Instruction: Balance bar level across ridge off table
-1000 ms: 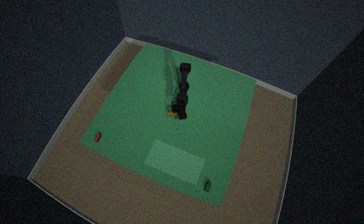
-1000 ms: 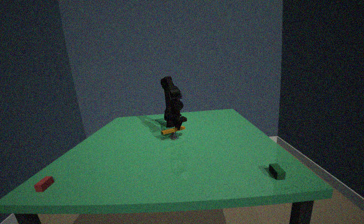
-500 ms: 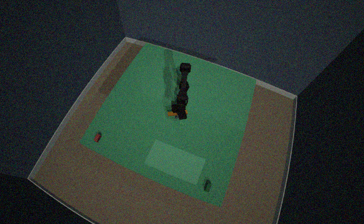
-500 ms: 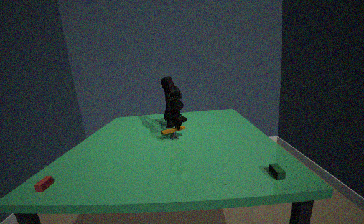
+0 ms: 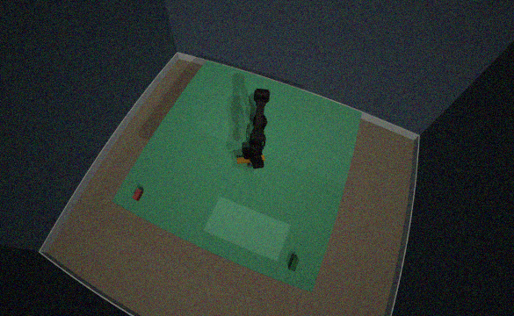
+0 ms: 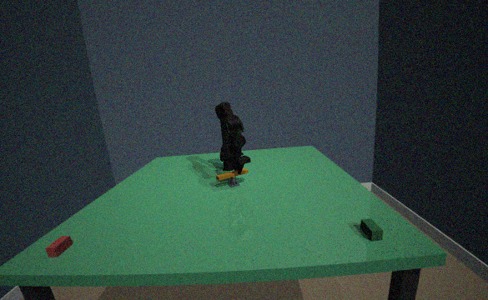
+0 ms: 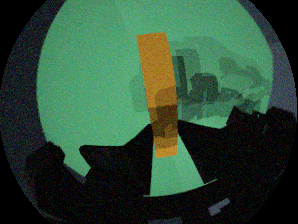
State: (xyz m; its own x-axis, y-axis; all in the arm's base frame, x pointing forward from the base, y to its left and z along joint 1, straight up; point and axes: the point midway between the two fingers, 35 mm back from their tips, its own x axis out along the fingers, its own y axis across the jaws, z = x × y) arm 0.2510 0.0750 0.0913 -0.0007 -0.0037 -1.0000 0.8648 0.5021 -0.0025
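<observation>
My gripper tip is 1 cm short of the orange bar and 3 cm to the left of it. Round my gripper tip: dark green block 49 cm ahead, 43 cm to the left, 4 cm below; then red block 49 cm ahead, 57 cm to the right, 4 cm below.
</observation>
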